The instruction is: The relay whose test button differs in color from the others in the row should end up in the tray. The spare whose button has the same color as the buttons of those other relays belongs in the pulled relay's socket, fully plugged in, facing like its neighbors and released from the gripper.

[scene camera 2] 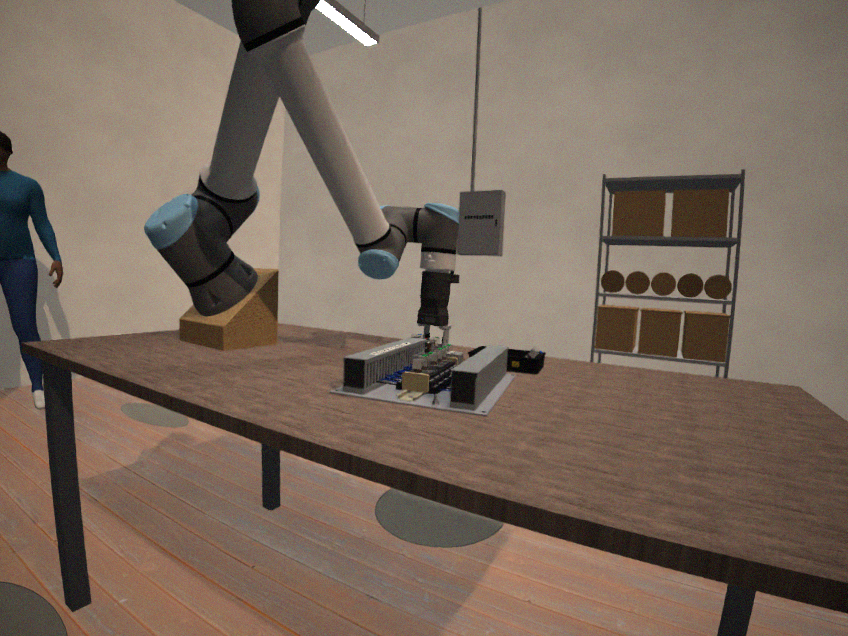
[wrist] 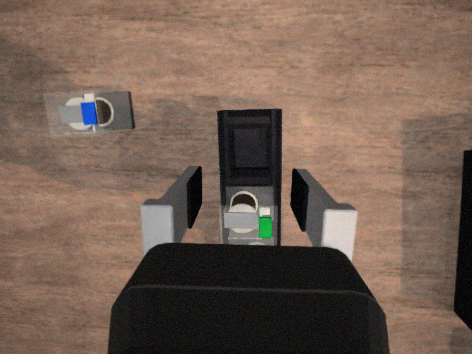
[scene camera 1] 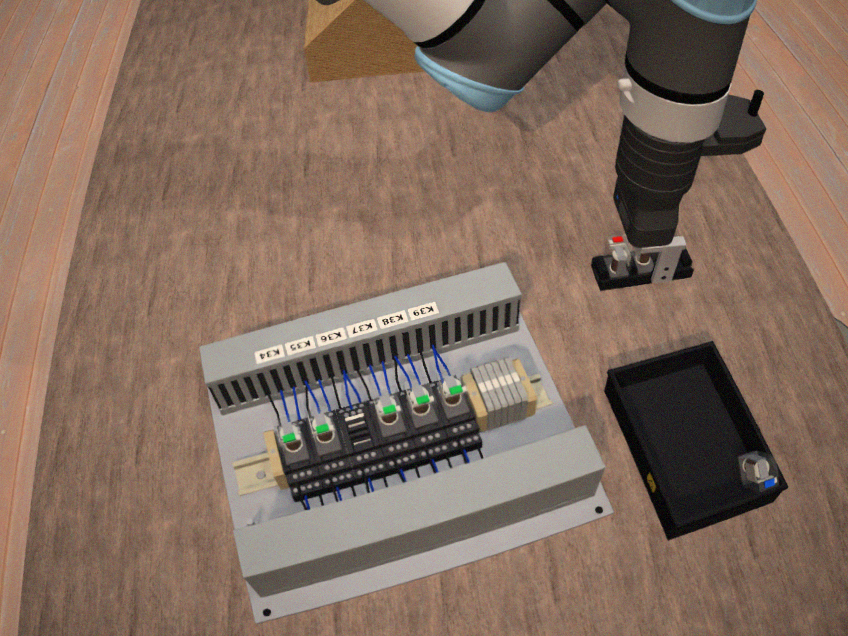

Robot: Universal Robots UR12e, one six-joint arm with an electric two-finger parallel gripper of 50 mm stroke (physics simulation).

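Pixels of known places: gripper, fingertip midpoint: [scene camera 2: 434,348] [wrist: 246,186] [scene camera 1: 653,258]; arm's base, link origin: [scene camera 2: 228,292].
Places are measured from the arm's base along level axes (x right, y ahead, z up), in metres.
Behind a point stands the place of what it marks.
My gripper [scene camera 1: 643,262] {y 0.473, x -0.340, z -0.122 m} [scene camera 2: 436,335] {y 0.473, x -0.340, z -0.122 m} [wrist: 246,186] {y 0.473, x -0.340, z -0.122 m} is open around the green-button spare [wrist: 243,220] {y 0.474, x -0.332, z -0.093 m} [scene camera 1: 643,259] {y 0.491, x -0.323, z -0.103 m}, one finger on each side with gaps. That spare sits in the black holder [wrist: 251,181] {y 0.475, x -0.345, z -0.117 m} [scene camera 1: 630,282] {y 0.498, x -0.313, z -0.132 m}. The red-button spare [scene camera 1: 616,262] {y 0.497, x -0.293, z -0.101 m} sits beside it; my gripper body mostly hides it in the wrist view. A blue-button relay [scene camera 1: 757,468] {y 0.735, x -0.394, z -0.093 m} lies in the tray [scene camera 1: 691,417] {y 0.657, x -0.355, z -0.137 m} [scene camera 2: 521,362] {y 0.743, x -0.307, z -0.116 m} [wrist: 465,240] {y 0.609, x -0.326, z -0.133 m}, near a corner. The row's socket at K36 [scene camera 1: 357,428] {y 0.682, x -0.047, z -0.108 m} is empty, between green-button relays [scene camera 1: 323,431] {y 0.706, x -0.026, z -0.071 m} [scene camera 1: 389,414] {y 0.688, x -0.079, z -0.071 m}.
Another blue-button relay [wrist: 90,112] {y 0.396, x -0.370, z -0.096 m} lies on the table to the left of the holder in the wrist view. Grey wire ducts [scene camera 1: 363,321] {y 0.589, x -0.049, z -0.077 m} [scene camera 1: 424,510] {y 0.772, x -0.111, z -0.077 m} flank the relay row. Terminal blocks [scene camera 1: 503,393] {y 0.655, x -0.174, z -0.093 m} stand at its right end. A wooden block [scene camera 1: 356,51] {y 0.120, x 0.005, z -0.095 m} [scene camera 2: 229,328] {y 0.126, x 0.058, z -0.084 m} stands near the arm.
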